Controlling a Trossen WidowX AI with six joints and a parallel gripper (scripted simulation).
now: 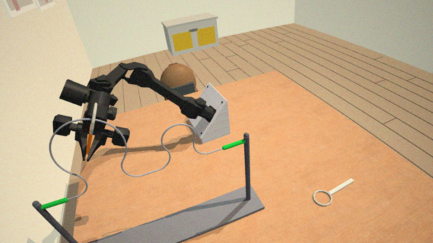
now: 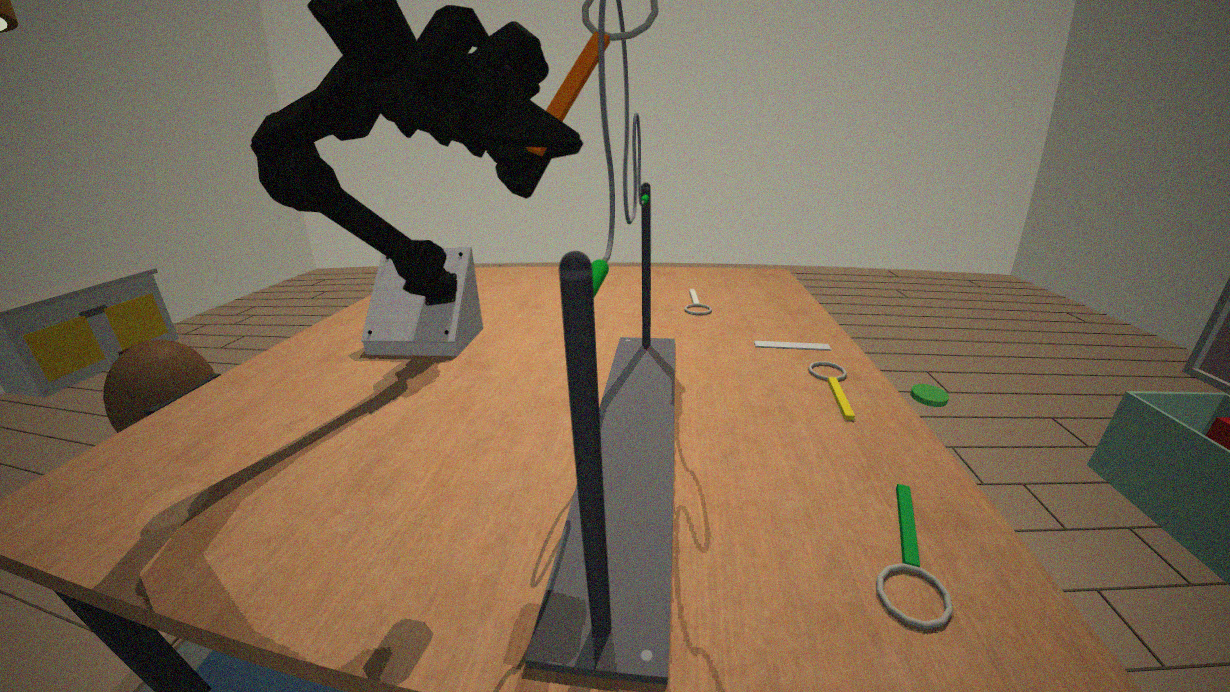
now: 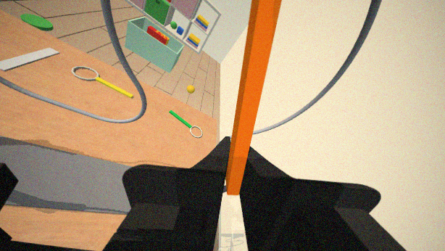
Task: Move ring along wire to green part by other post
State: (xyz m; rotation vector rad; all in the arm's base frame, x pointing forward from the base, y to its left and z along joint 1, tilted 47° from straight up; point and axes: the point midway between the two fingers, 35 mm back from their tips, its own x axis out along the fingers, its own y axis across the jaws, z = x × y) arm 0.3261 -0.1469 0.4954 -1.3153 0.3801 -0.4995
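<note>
The orange-handled ring lies 10 mm ahead of my gripper tip, 50 mm to the left of it and 80 mm above it. Round my gripper tip: white strip 370 mm ahead, 400 mm to the left, 360 mm below; then green-handled ring 310 mm ahead, 100 mm to the right, 360 mm below; then ring with handle 390 mm ahead, 240 mm to the left, 360 mm below.
</note>
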